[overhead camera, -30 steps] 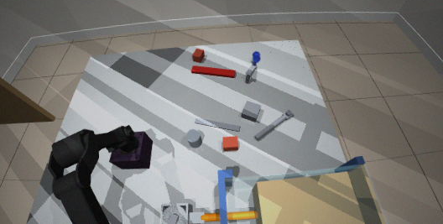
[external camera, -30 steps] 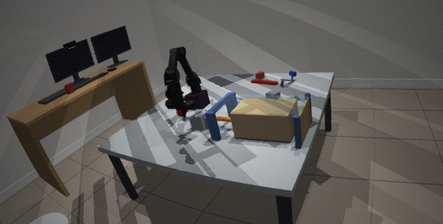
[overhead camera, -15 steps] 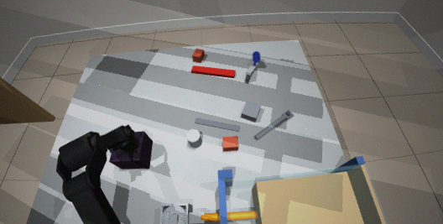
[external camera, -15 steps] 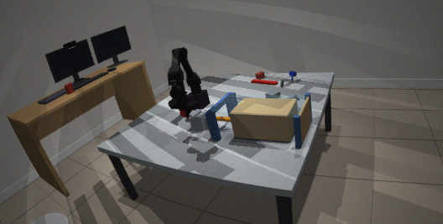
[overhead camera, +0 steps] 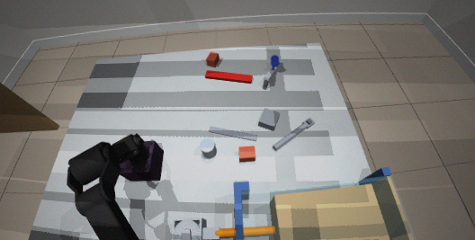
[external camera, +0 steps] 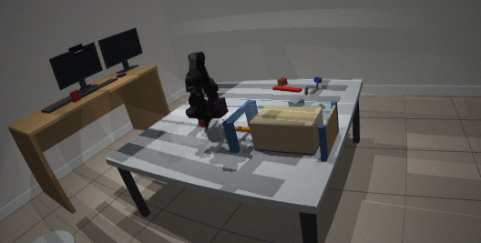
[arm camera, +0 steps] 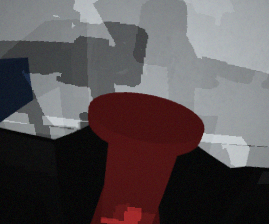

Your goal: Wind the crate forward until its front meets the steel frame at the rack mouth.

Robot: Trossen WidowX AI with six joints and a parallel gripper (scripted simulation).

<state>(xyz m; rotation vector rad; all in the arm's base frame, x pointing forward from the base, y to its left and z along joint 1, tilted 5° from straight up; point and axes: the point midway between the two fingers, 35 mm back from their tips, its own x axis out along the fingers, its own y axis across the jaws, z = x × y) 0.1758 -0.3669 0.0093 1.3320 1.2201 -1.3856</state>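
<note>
My gripper tip is 4 cm to the right of the red-knobbed handle and 1 cm above it. Also, from my gripper tip: grey winch: 3 cm behind, 10 cm to the left, 8 cm below; red knob: 1 cm to the left, 2 cm above; blue steel frame: 15 cm ahead, 9 cm to the left, 1 cm below.
</note>
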